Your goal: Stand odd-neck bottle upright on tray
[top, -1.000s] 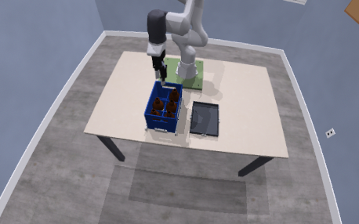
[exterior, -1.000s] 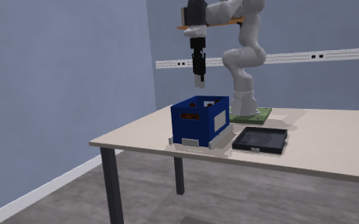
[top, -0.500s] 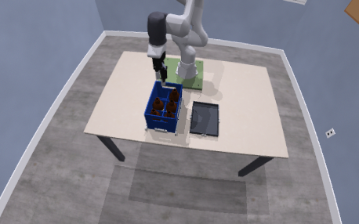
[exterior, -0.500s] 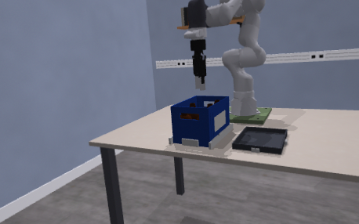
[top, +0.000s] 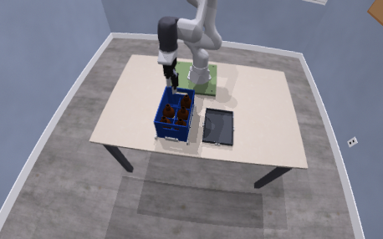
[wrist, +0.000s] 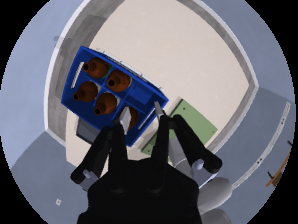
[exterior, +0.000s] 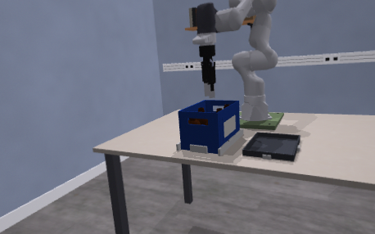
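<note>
Now: hand 20 mm short of the bottle, 90 mm to the right of it and 140 mm above it. Round my hand: blue crate (100 mm ahead, 30 mm to the left, 150 mm below); then dark tray (140 mm ahead, 300 mm to the left, 220 mm below).
</note>
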